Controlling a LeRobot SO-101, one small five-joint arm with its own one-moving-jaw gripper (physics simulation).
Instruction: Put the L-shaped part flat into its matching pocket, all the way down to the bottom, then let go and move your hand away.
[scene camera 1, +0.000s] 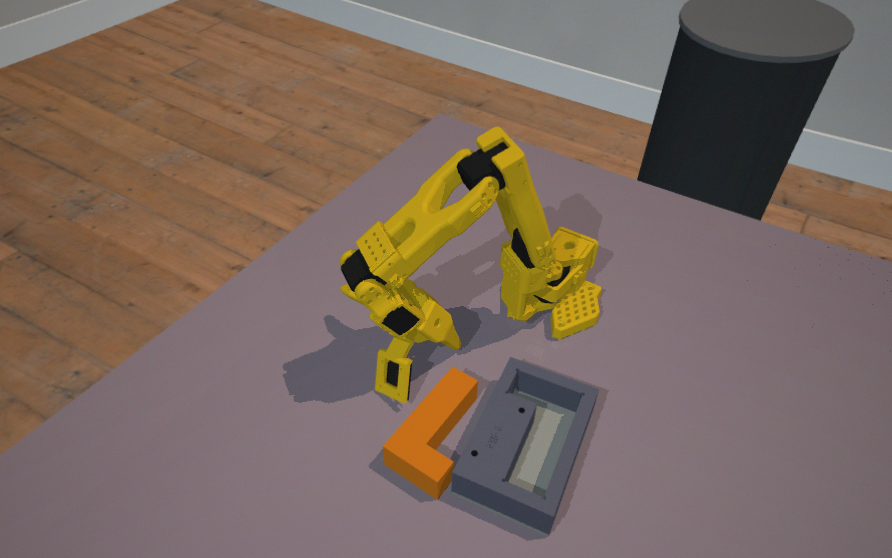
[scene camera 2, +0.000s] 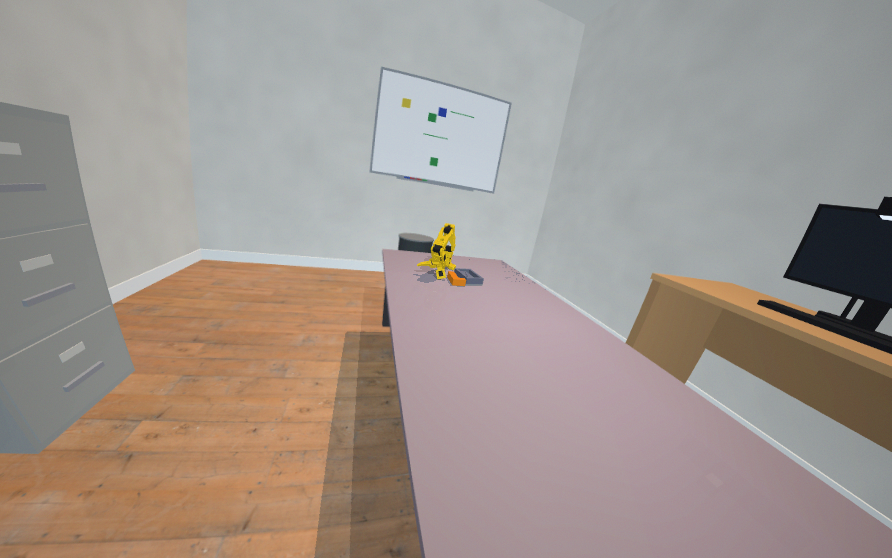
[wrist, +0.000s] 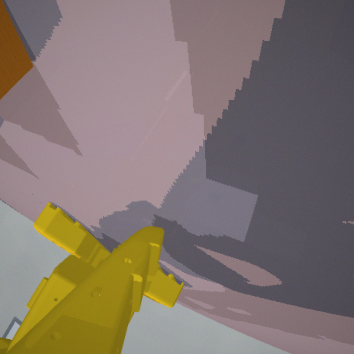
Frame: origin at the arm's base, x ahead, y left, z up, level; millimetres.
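Seen in the pictures: end effector, tool point: (scene camera 1: 454, 344) (wrist: 160, 245); arm's base, origin of the base link: (scene camera 1: 543, 314) (scene camera 2: 446, 268) (wrist: 103, 238).
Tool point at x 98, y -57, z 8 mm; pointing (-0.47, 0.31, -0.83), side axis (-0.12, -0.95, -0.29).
Note:
Offsets run from my tool point to a thing's middle. Level surfaces: height alone.
The orange L-shaped part {dy +50, dx +98, dz +8 mm} (scene camera 1: 427, 421) (scene camera 2: 457, 279) lies flat on the table, outside the pocket, beside the grey block's left side in scene camera 1. Its short leg points toward the block; its edge shows at the upper left of the wrist view (wrist: 10, 55). The grey block {dy +120, dx +68, dz +11 mm} (scene camera 1: 503, 407) (scene camera 2: 473, 281) has an empty L-shaped pocket with a pale bottom, running along its back and right side. My gripper (scene camera 1: 426, 372) is wide open and empty, behind and left of the part, low over the table. In the wrist view, one notched jaw (wrist: 120, 280) shows.
The arm's base (scene camera 1: 522, 282) stands on the mauve table {dz -7 mm} (scene camera 1: 723, 394) (scene camera 2: 526, 394) behind the block. A dark round bin (scene camera 1: 736, 131) (scene camera 2: 415, 242) stands beyond the table's back edge. A wooden desk (scene camera 2: 670, 315) and a filing cabinet (scene camera 2: 46, 263) stand off to the sides.

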